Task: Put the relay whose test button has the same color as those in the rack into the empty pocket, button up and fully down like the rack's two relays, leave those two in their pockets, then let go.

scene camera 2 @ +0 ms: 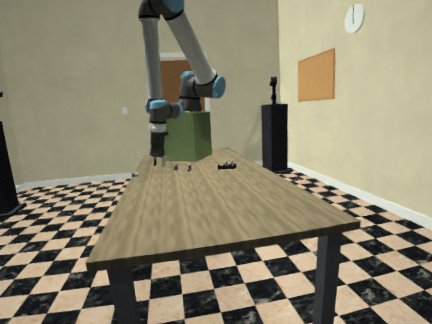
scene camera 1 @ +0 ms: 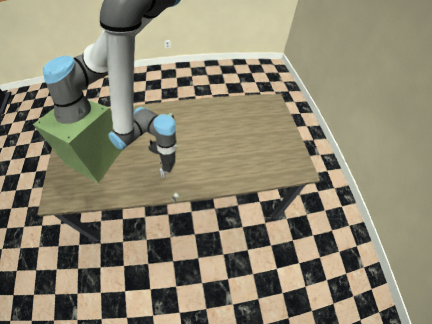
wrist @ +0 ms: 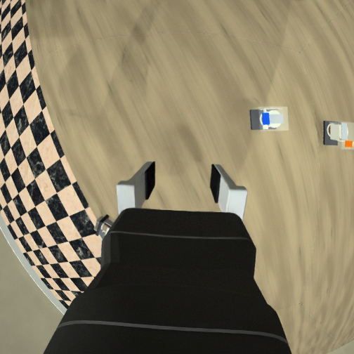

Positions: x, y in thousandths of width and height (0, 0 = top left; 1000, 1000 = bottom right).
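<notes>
My gripper (wrist: 516, 493) is visible, as is a relay (wrist: 742, 335).
</notes>
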